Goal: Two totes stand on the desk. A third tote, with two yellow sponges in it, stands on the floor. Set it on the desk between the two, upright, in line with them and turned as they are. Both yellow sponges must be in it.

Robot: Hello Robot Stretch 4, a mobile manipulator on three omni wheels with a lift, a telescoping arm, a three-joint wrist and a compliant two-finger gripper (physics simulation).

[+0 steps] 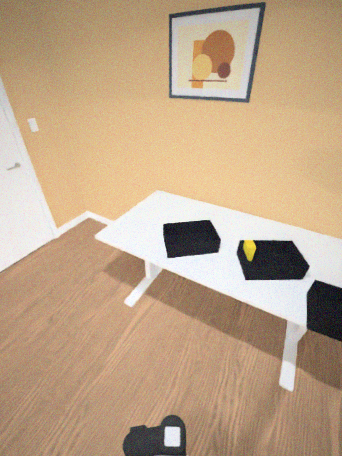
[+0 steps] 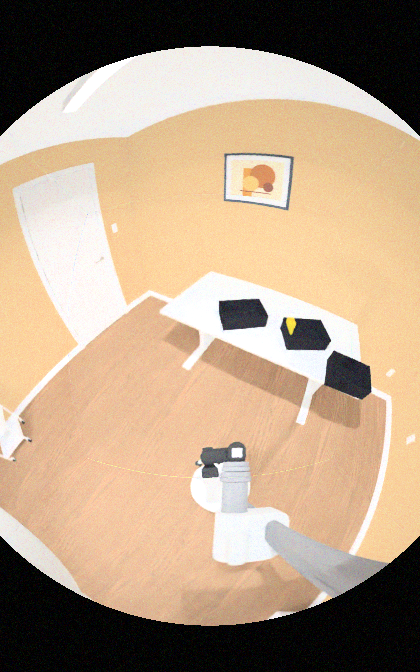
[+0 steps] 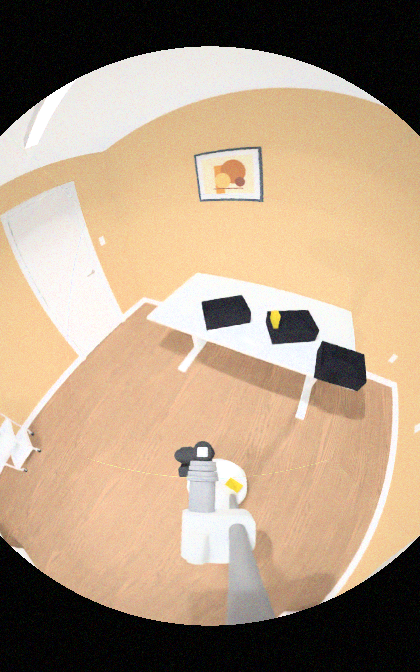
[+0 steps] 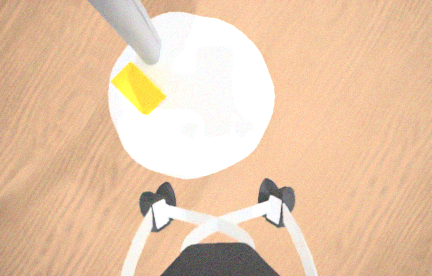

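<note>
Three black totes show at the white desk. The left tote and the middle tote stand on it. The right tote is at the right front corner; its support is hidden. One yellow sponge sticks up at the middle tote's left end. Another yellow sponge lies on my white round base. My gripper is open and empty, beside the base.
The mast rises beside the sponge on the base. The retracted arm is over the base. A white cart is at the far left. The desk has a leg near its right end.
</note>
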